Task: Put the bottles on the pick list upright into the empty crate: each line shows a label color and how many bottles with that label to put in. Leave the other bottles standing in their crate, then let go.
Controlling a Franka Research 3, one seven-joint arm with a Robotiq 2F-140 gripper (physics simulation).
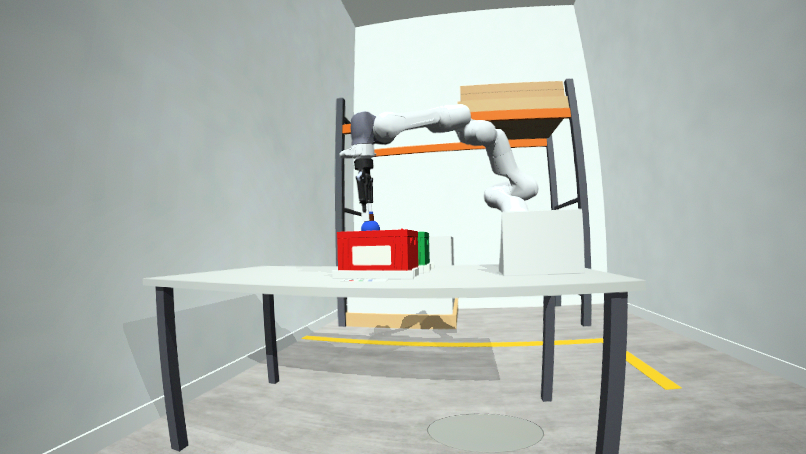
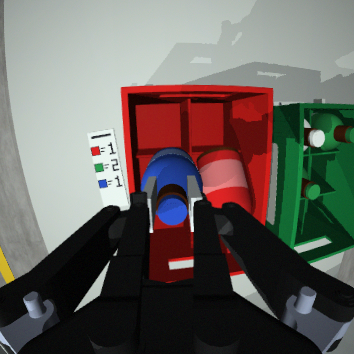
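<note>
My gripper [image 1: 367, 207] [image 2: 171, 188] is shut on the neck of a blue bottle [image 1: 370, 226] [image 2: 172, 169]. The bottle is roughly upright, its lower part inside the red crate [image 1: 406, 248] [image 2: 268, 130] and its shoulder above the rim. A red bottle [image 2: 226, 175] with a pink band is in the crate beside it; its neck is hidden and its exact tilt is unclear. The pick list [image 2: 106, 167] reads red 1, green 2, blue 1. The green crate [image 1: 423, 248] [image 2: 287, 175] holds a green bottle [image 2: 327, 131], a white-capped bottle [image 2: 316, 137] and a green-capped bottle [image 2: 312, 190].
The green crate stands close beside the red crate on the white table [image 1: 225, 276] [image 2: 65, 75]. The arm's pale base block [image 1: 541, 242] stands at the table's right. A rack [image 1: 340, 186] with cardboard boxes [image 1: 513, 95] stands behind.
</note>
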